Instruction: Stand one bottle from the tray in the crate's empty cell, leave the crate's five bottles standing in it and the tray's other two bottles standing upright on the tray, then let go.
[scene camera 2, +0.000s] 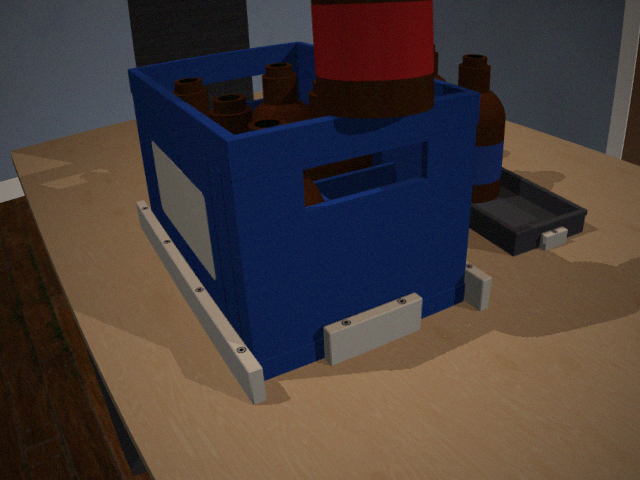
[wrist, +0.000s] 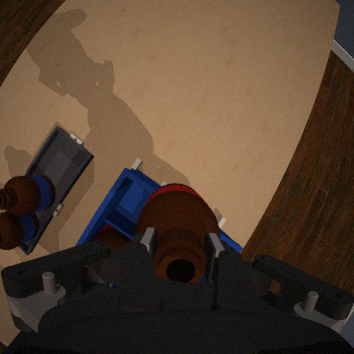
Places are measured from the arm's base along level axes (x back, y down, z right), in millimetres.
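Pixels of known places: gripper, fingertip midpoint: (wrist: 179, 243).
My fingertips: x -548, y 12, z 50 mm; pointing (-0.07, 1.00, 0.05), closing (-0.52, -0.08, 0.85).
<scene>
Ahead of a thing's pixels: the offset from my fingertips to its middle. "pt": to the spot under its first point.
My gripper (wrist: 179, 243) is shut on the neck of a brown red-labelled bottle {dx +2, dy +46, dz +3 mm} (scene camera 2: 373, 41) (wrist: 177, 217). The bottle hangs upright; its base overlaps the near rim of the blue crate {dx +124, dy +211, dz +20 mm} (scene camera 2: 351, 248) (wrist: 102, 217) in the scene view and casts a shadow on that wall's outer face. An empty cell {pt dx +44, dy +290, dz -52 mm} (wrist: 131, 199) shows left of the bottle in the wrist view. Brown bottles {dx +214, dy +213, dz -21 mm} (scene camera 2: 279, 93) {dx +121, dy +213, dz +61 mm} (scene camera 2: 229, 112) {dx +211, dy +213, dz +71 mm} (scene camera 2: 190, 91) stand in the crate; others are partly hidden. Two blue-labelled bottles {dx +158, dy +216, dz -221 mm} (scene camera 2: 489, 129) (wrist: 27, 195) {dx +243, dy +216, dz -217 mm} (wrist: 15, 231) stand on the dark tray {dx +159, dy +286, dz -219 mm} (scene camera 2: 537, 232) (wrist: 80, 157); one is mostly hidden in the scene view.
White blocks (scene camera 2: 373, 330) (scene camera 2: 478, 289) and a long white rail {pt dx +69, dy +269, dz +121 mm} (scene camera 2: 196, 294) lie along the crate's base. Small white blocks {pt dx +14, dy +287, dz -212 mm} (scene camera 2: 554, 237) (wrist: 76, 139) sit against the tray. The crate's raised walls and the standing bottle necks surround its cells.
</scene>
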